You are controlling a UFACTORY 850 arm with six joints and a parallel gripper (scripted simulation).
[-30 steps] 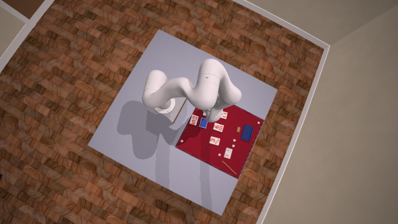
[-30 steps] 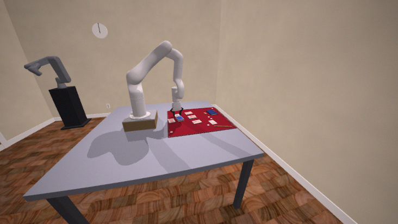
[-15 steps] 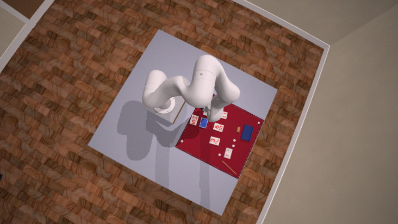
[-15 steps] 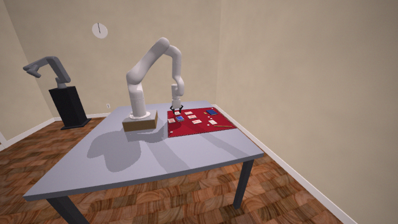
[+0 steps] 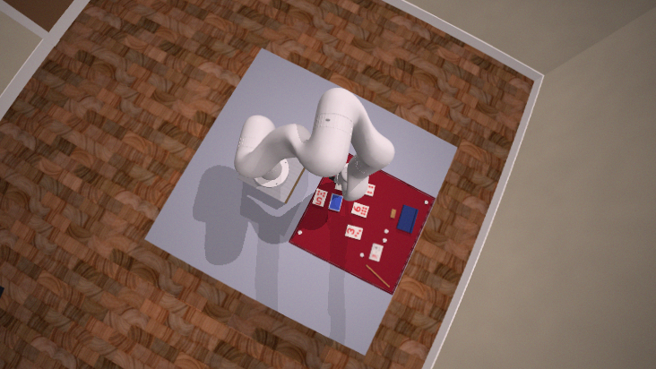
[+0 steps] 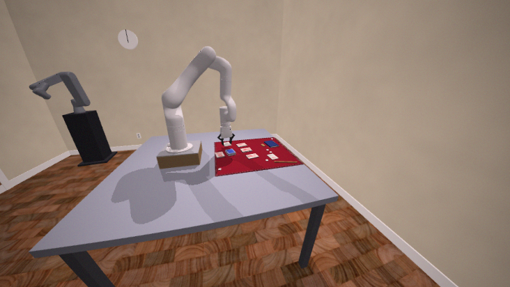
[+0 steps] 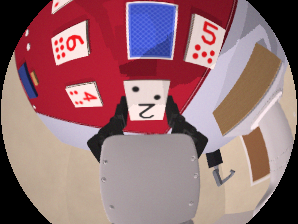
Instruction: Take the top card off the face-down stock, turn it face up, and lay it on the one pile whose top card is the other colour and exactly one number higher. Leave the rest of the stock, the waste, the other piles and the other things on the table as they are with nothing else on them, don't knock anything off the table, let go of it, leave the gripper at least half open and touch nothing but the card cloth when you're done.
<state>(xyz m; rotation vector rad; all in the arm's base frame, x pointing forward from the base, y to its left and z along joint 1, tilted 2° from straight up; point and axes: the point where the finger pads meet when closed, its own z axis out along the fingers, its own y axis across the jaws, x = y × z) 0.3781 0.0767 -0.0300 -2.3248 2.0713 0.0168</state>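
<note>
Right now the red card cloth is 190 mm ahead of my hand, 140 mm to the right of it and 70 mm below it. From my hand the other things lie so: pencil: 360 mm ahead, 400 mm to the right, 50 mm below; then card: 80 mm behind, 120 mm to the right, 50 mm below.
</note>
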